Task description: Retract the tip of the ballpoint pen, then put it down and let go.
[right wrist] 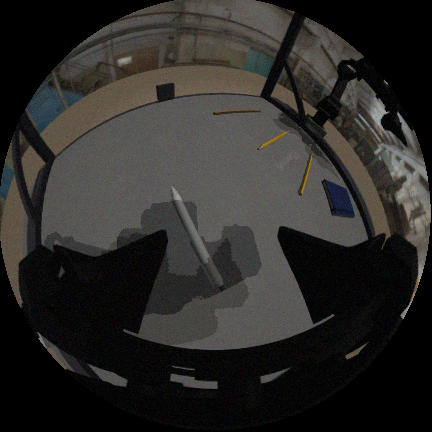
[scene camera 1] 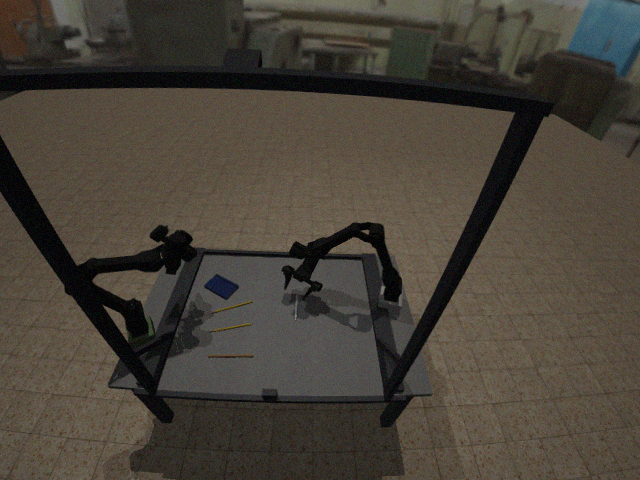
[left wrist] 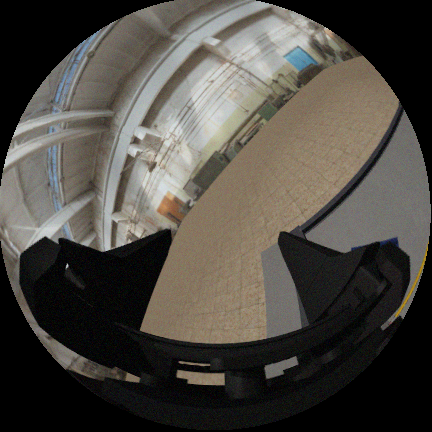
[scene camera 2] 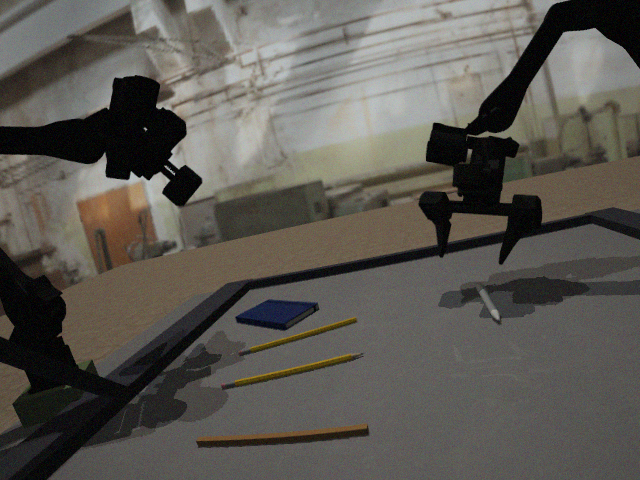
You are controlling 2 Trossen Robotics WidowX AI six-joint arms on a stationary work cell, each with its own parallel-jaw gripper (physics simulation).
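Places are measured from the left arm's base along level axes (x left, y ahead, z down), in centimetres.
Pixels of known places: left gripper, between the fingertips: (left wrist: 226,236) (scene camera 2: 167,166); right gripper, between the fingertips: (right wrist: 223,234) (scene camera 1: 293,294) (scene camera 2: 469,260); left arm's base, origin of its link: (right wrist: 316,122) (scene camera 1: 139,329); right arm's base, origin of its link: (scene camera 1: 391,295).
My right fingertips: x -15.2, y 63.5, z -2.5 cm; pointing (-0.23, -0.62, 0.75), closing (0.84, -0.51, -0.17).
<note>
Ahead of a thing's pixels: the offset from my right fingertips to its top centre.
The ballpoint pen {dx -2.5, dy +0.4, dz +5.2 cm} (scene camera 1: 296,310) (scene camera 2: 488,302) (right wrist: 194,236) is light grey with a pale tapered end and a darker far end. It lies flat on the table, in the shadow of my right arm. Whether its writing tip sticks out is too small to tell. My right gripper (scene camera 1: 296,293) (scene camera 2: 471,259) (right wrist: 223,234) is open and empty, fingers pointing down, some way above the pen. In the right wrist view the pen lies slanted in the gap between the fingers, nearer the left-hand one in the picture. My left gripper (left wrist: 226,236) is open and empty, raised beyond the table's left side, far from the pen.
A blue notebook {dx +24.9, dy -25.4, dz +5.3 cm} (scene camera 1: 221,286) (scene camera 2: 277,314) (right wrist: 339,198) lies at the table's back left. Two yellow pencils {dx +11.2, dy -25.1, dz +5.8 cm} (scene camera 1: 232,307) {dx +1.2, dy -28.9, dz +5.7 cm} (scene camera 1: 231,328) and an orange-brown stick {dx -11.0, dy -33.9, dz +5.8 cm} (scene camera 1: 231,356) (scene camera 2: 282,436) lie in front of it. Dark frame posts (scene camera 1: 467,242) rise at the table's sides.
</note>
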